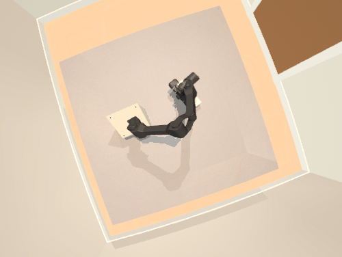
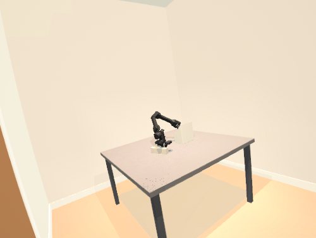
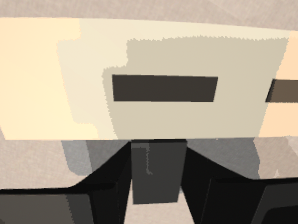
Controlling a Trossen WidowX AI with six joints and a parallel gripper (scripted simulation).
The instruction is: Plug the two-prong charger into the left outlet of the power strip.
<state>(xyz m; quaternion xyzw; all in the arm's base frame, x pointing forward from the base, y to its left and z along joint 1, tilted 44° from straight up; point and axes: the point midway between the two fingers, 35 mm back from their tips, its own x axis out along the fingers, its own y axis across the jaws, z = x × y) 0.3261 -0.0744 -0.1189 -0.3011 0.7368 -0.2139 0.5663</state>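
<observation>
The dark charger lies 2 cm ahead of my gripper tip and 1 cm above it.
</observation>
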